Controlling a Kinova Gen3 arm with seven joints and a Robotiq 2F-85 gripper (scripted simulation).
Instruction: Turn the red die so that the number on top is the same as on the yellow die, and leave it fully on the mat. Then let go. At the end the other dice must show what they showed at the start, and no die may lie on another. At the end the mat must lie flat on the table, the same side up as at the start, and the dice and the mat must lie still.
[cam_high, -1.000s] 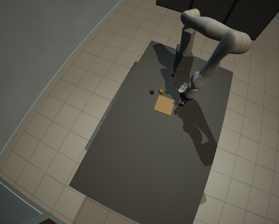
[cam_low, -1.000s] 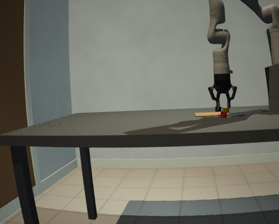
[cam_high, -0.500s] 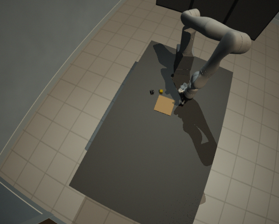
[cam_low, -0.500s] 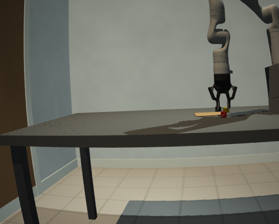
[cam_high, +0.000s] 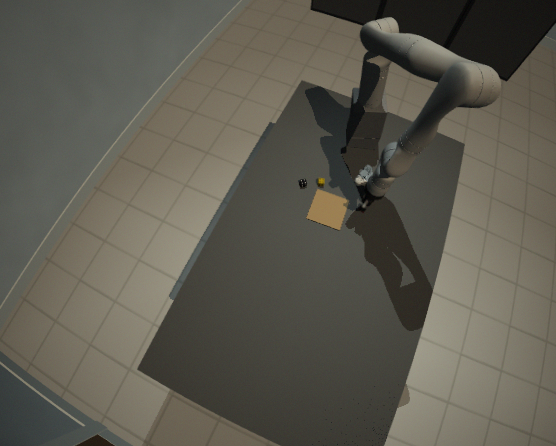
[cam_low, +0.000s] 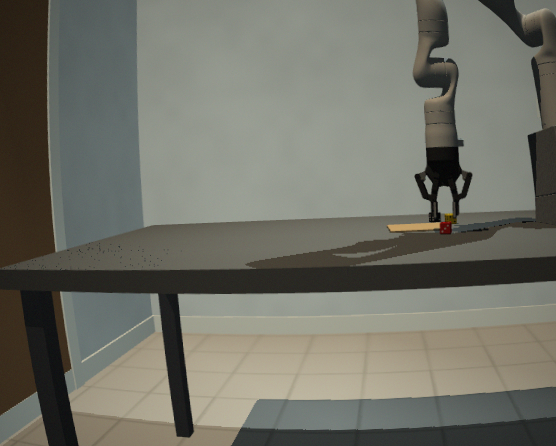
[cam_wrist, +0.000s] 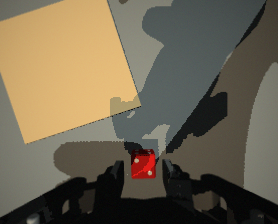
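My hand is 4 cm above the red die. Also, from my hand: yellow die: 20 cm to the right, 4 cm below, 2 cm behind; tan mat: 12 cm to the right, 7 cm ahead, 5 cm below; black die: 26 cm to the right, 4 cm below, 2 cm ahead.
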